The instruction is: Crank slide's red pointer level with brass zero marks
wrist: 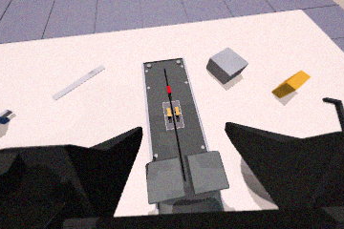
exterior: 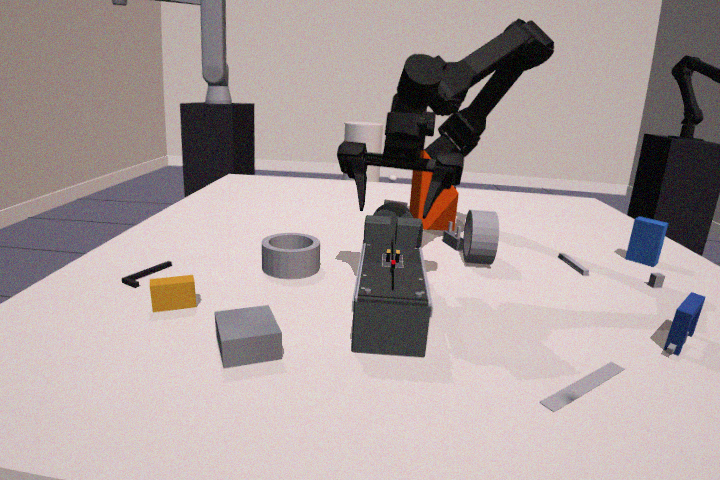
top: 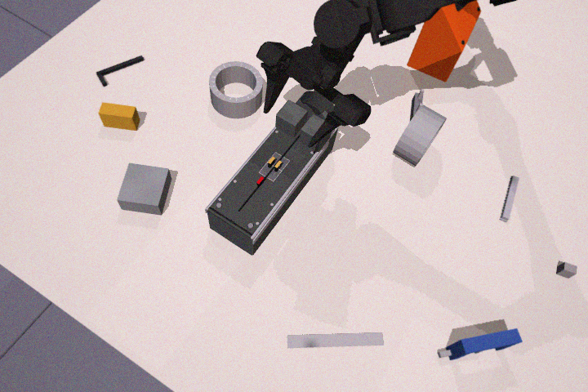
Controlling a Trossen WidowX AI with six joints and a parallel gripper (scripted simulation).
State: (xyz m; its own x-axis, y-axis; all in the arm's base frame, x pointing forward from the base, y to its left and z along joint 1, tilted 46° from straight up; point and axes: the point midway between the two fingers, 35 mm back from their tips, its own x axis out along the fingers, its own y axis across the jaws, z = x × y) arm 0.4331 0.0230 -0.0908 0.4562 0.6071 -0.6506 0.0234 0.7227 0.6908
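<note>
Right now the crank handle is 14 cm behind my gripper tip, 7 cm below it and 1 cm to the right of it. Round my gripper tip: red pointer: 8 cm ahead, 5 cm below, 1 cm to the left; then grey cube: 19 cm ahead, 15 cm to the right, 11 cm below; then yellow block: 29 cm to the right, 11 cm below, 11 cm ahead.
</note>
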